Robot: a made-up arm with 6 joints.
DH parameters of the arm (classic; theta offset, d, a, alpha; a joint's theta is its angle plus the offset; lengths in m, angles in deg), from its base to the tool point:
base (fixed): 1.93 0 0.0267 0
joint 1: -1.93 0.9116 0.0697 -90
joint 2: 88.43 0 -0.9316 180
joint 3: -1.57 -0.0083 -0.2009 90
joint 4: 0 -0.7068 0.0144 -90
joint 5: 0 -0.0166 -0.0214 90
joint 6: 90 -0.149 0.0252 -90
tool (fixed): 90 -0.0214 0 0
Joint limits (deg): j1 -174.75..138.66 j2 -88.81..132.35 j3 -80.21..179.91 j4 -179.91..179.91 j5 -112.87..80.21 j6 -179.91..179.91
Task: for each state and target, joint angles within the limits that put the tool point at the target. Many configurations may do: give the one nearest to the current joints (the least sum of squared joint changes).
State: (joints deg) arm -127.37 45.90 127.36 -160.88 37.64 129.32
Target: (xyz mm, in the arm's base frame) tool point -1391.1 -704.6 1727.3
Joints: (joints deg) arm -151.96 72.42 103.94 -160.20 30.98 129.64
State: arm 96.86 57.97 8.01 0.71 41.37 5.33
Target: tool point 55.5 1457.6 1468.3
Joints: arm 88.95 37.43 4.62 0.09 42.63 5.65
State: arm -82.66 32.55 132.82 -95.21 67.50 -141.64
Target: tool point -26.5 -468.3 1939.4
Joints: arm -80.57 64.57 171.74 -91.36 79.84 -144.19
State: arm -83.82 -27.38 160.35 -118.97 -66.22 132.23
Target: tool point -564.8 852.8 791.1
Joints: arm -49.59 -45.18 176.49 -123.73 -64.20 133.39
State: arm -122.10 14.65 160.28 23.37 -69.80 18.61
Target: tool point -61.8 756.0 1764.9
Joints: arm -89.45 -2.09 177.80 30.68 -70.26 19.10
